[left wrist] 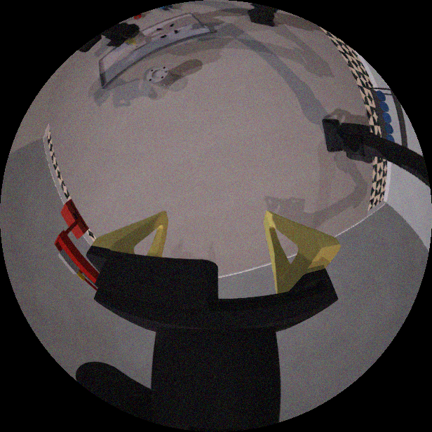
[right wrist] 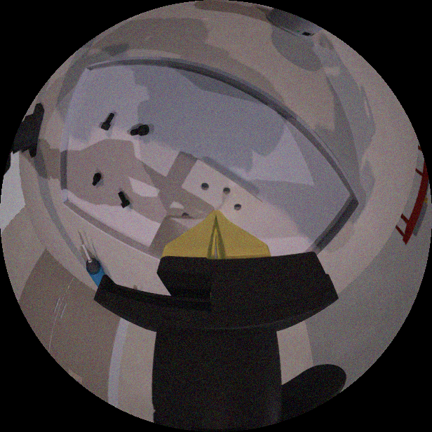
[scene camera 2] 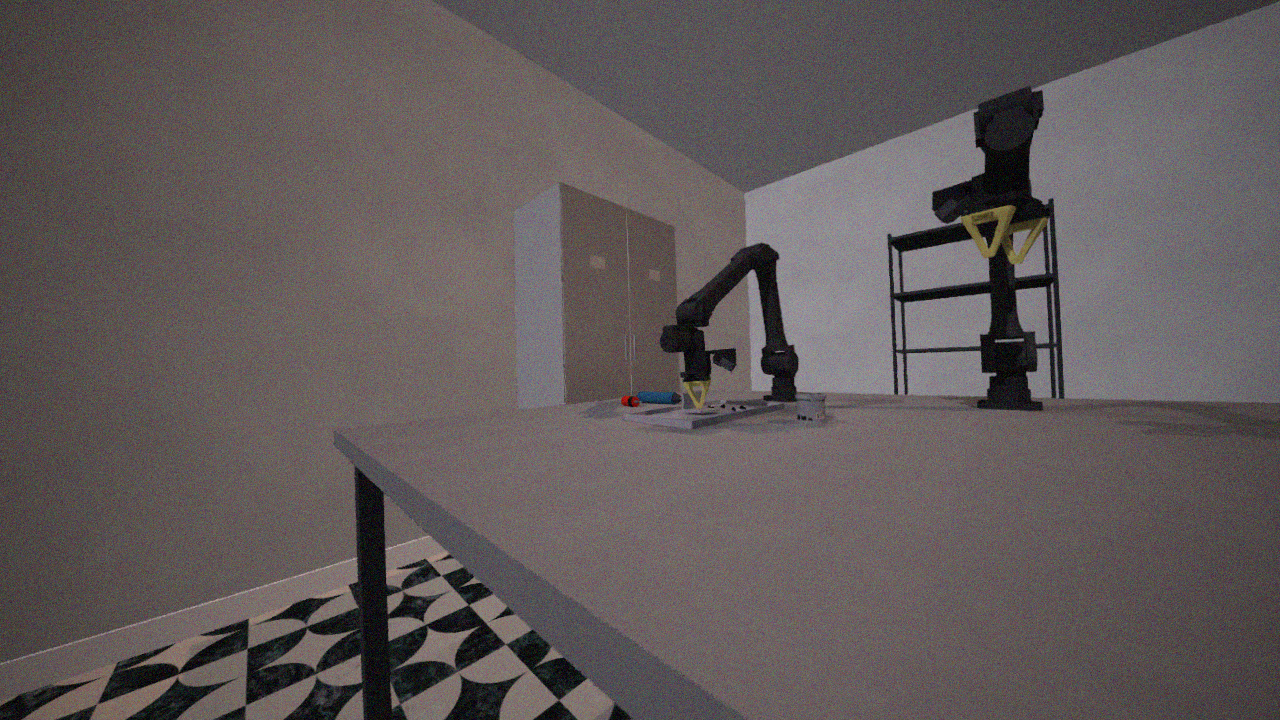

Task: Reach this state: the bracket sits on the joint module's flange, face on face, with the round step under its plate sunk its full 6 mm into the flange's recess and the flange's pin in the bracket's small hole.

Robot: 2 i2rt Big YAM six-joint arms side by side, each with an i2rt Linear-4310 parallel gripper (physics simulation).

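Seen in the pictures: left gripper, fingertip midpoint: (scene camera 2: 1003,260); right gripper, fingertip midpoint: (scene camera 2: 699,408); left arm's base, origin of the base link: (scene camera 2: 1009,408); right arm's base, origin of the base link: (scene camera 2: 783,400).
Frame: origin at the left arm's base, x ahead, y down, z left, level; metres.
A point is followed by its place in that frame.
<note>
The grey bracket (right wrist: 215,175) lies in the shallow tray (scene camera 2: 689,422) @[x 0.710, y -0.013, z -0.470 m] (left wrist: 103,70) (right wrist: 345,216), turned at a slant in the right wrist view, its holed plate partly showing. My right gripper (scene camera 2: 697,407) @[x 0.532, y -0.018, z -0.582 m] (right wrist: 215,215) is low over the tray, fingertips together in front of the bracket. No part of it shows between them; the fingers hide its near part. The joint module (scene camera 2: 810,408) @[x 0.516, y -0.033, z -0.296 m] (left wrist: 158,74) (right wrist: 295,22) stands on the table outside the tray, its ring of holes facing up. My left gripper (scene camera 2: 1006,257) @[x 0.435, y -0.298, z 0.014 m] (left wrist: 215,216) is open and empty, high above the table.
Several black bolts (right wrist: 143,130) lie in the tray beside the bracket. A blue tool (scene camera 2: 657,396) @[x 0.380, y -0.027, z -0.883 m] (right wrist: 95,272) and a red item (scene camera 2: 630,401) @[x 0.498, y -0.019, z -0.894 m] lie behind the tray. A shelf rack (scene camera 2: 892,313) and a cabinet (scene camera 2: 590,313) stand beyond the table.
</note>
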